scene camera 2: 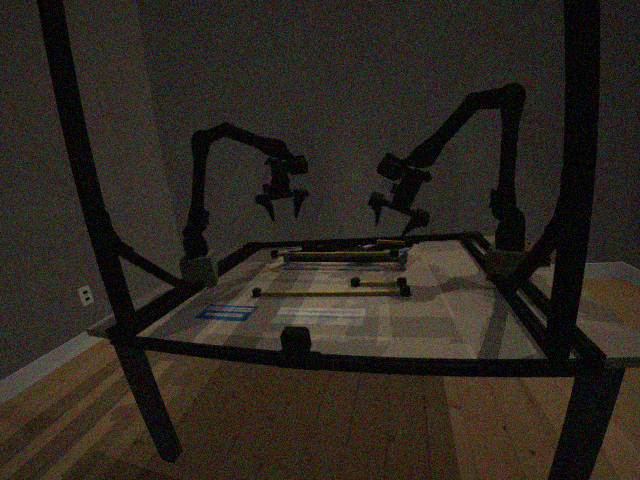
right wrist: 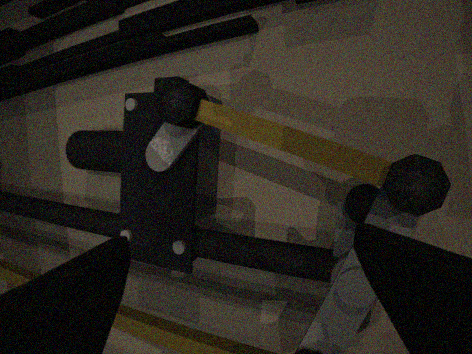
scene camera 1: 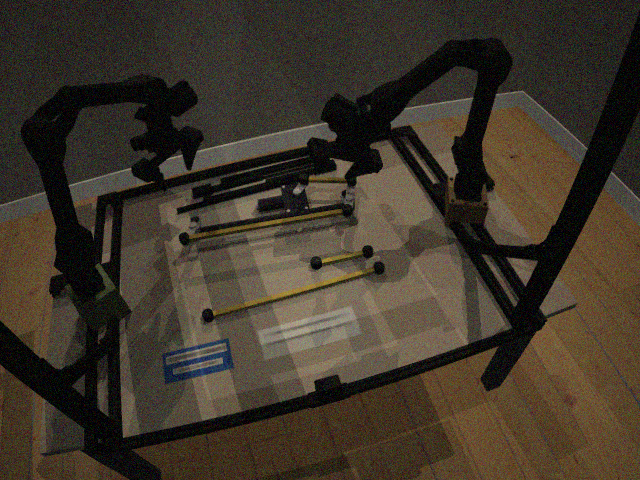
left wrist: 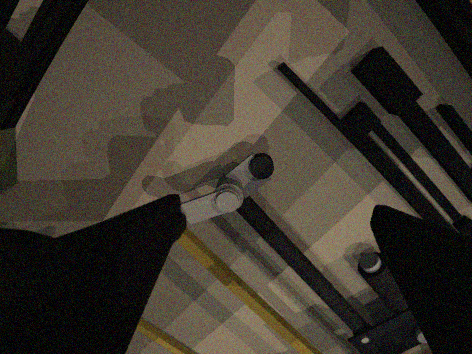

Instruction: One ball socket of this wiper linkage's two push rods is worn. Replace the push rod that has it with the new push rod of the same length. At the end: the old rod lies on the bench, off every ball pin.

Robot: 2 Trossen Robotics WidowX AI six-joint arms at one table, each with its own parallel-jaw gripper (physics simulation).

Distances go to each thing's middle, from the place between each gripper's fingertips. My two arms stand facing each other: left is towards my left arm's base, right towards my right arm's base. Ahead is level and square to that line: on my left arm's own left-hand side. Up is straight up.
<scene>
Right now my left hand is 21 cm to the left of the wiper linkage point(scene camera 1: 294, 200), 12 cm above it and 7 cm past it.
My right hand is 160 mm to the right of the wiper linkage and 70 mm above it.
</scene>
